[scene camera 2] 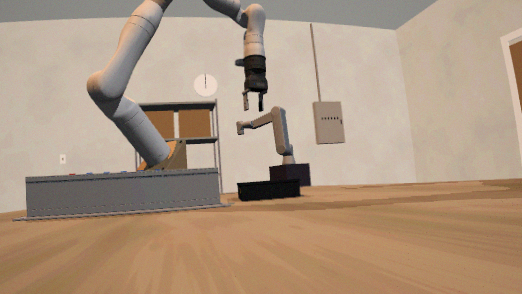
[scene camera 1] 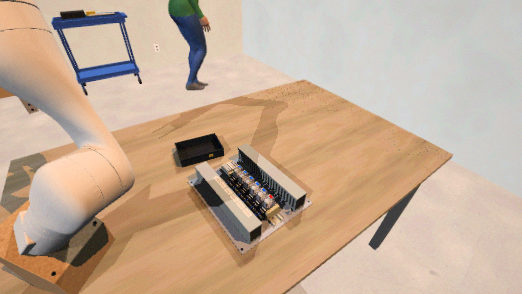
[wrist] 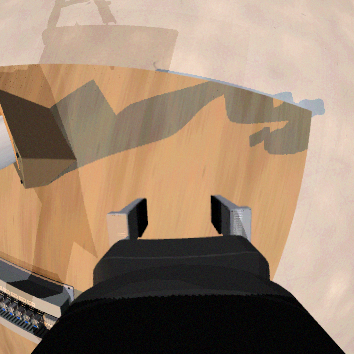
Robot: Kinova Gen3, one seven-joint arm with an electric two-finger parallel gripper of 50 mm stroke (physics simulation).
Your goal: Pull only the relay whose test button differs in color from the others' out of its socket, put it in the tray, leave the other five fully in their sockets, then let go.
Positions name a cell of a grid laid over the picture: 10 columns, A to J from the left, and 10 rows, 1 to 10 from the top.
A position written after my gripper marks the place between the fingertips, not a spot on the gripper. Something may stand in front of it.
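Observation:
There is my gripper (scene camera 2: E4), and the wrist view gives me the gripper as well (wrist: F6).

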